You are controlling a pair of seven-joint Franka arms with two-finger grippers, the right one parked.
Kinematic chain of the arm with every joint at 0, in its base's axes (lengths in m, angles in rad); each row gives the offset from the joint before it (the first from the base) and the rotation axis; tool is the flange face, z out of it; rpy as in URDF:
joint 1: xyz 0 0 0.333 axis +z
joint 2: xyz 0 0 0 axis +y
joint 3: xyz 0 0 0.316 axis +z
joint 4: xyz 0.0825 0 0 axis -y
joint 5: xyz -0.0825 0 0.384 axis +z
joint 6: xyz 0 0 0 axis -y
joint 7: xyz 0.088 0 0 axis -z
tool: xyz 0 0 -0.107 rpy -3.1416 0 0
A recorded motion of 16 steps. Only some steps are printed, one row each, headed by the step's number.
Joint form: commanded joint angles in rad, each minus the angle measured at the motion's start. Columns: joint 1, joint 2, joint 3, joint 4, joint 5, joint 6, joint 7.
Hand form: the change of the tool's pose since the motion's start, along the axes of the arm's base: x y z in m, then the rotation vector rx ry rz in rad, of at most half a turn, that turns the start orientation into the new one. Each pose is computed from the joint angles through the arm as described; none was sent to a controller.
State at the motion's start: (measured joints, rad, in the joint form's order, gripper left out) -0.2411 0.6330 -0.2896 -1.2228 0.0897 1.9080 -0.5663
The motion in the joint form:
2: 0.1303 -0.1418 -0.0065 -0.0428 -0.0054 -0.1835 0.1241
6: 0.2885 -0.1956 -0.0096 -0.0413 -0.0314 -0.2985 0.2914
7: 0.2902 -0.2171 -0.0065 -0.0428 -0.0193 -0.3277 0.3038
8: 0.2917 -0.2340 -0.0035 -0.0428 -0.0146 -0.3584 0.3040
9: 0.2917 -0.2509 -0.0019 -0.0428 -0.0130 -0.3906 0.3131
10: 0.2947 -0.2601 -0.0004 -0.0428 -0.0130 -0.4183 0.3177
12: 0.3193 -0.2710 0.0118 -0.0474 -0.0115 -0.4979 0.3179
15: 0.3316 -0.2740 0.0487 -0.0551 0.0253 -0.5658 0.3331
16: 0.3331 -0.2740 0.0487 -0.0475 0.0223 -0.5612 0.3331
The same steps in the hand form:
2: -0.0059 0.0918 0.0629 0.0629 0.0576 -0.0172
6: -0.0005 0.1963 0.0904 0.0598 0.1116 -0.0336
7: -0.0070 0.2007 0.1012 0.0802 0.1168 -0.0436
8: -0.0130 0.2042 0.1095 0.0933 0.1292 -0.0410
9: -0.0199 0.2058 0.1178 0.1028 0.1430 -0.0498
10: -0.0245 0.2091 0.1216 0.1090 0.1609 -0.0512
12: -0.0328 0.2328 0.1203 0.1280 0.2348 -0.0200
15: -0.0381 0.2651 0.1131 0.1818 0.3047 0.0122
16: -0.0370 0.2658 0.1167 0.1768 0.2933 0.0147

